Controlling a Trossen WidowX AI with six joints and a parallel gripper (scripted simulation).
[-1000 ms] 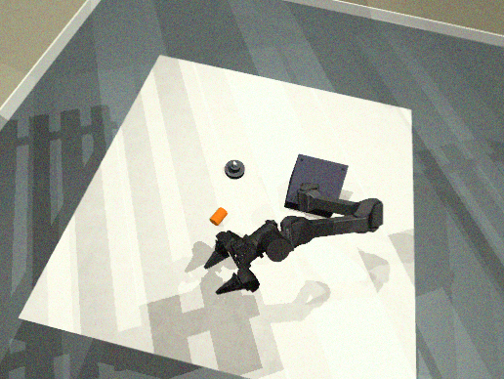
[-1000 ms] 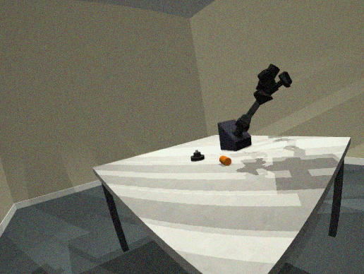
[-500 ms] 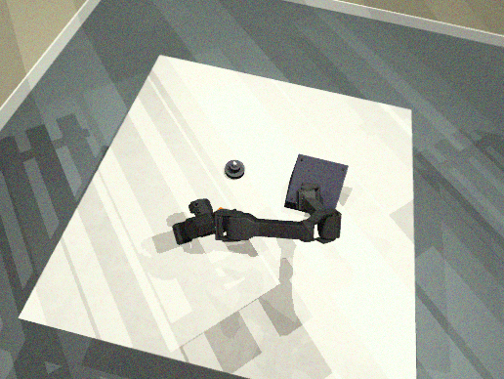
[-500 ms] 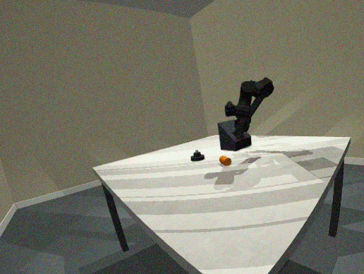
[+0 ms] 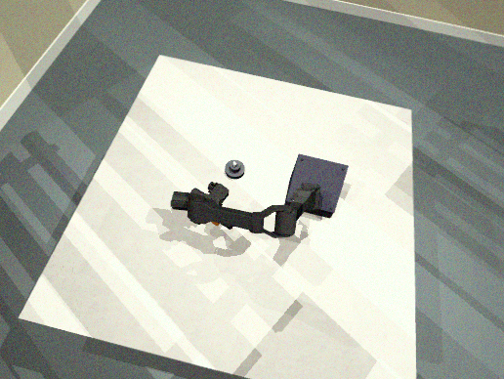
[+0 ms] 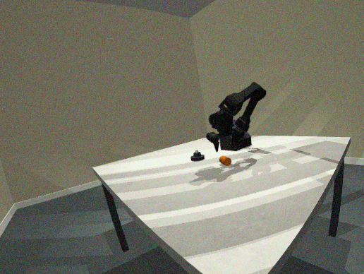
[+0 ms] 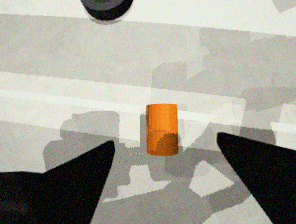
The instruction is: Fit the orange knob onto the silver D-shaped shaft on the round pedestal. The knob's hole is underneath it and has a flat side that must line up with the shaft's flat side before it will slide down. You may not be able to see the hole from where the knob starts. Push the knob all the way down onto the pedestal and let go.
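Now: the orange knob 60 mm below my gripper tip and 10 mm to the left of it. The rest, counted from my gripper tip: round pedestal: 230 mm to the right, 50 mm below, 40 mm behind.
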